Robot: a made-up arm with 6 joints.
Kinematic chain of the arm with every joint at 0, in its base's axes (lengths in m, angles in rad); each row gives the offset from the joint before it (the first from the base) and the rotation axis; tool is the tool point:
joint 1: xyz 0 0 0.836 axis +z
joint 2: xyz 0.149 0 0 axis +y
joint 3: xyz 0 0 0.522 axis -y
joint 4: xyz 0 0 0.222 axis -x
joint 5: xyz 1.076 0 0 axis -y
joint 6: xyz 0.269 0 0 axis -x
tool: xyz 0 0 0
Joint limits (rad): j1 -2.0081..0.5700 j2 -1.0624..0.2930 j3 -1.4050..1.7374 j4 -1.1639..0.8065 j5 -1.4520..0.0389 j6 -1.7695..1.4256
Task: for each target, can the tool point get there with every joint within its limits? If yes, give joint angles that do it. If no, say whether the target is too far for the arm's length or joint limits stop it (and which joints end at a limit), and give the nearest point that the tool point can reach.
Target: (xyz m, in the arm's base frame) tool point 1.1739 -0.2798 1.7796
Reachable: yes | joints -0.2556 -0.3963 -0.1545 -0.3348 -0.2992 -0.8542
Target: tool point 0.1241 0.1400 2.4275
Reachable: yes | joints -1.5976 -0.9221 0.4799 -0.7485 -0.7172 -0.1543
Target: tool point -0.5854 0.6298 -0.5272
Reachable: no: joint limits stop it (at a limit: joint 1, joint 2, joint 3) | nearest point 0.1293 0.2971 0.0767 | short by 0.993 m
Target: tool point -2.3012 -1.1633 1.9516
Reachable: no: too far | nearest point -1.4128 -0.7142 1.5741 | short by 1.065 m
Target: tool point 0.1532 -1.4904 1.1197
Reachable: yes | joints -1.4466 0.1636 -0.0597 0.1918 -0.6883 -0.6372
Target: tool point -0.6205 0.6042 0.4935
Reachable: no: joint limits stop it (at a limit: joint 1, joint 2, joint 3, joint 5) | nearest point 0.0721 0.3037 0.2285 | short by 0.800 m
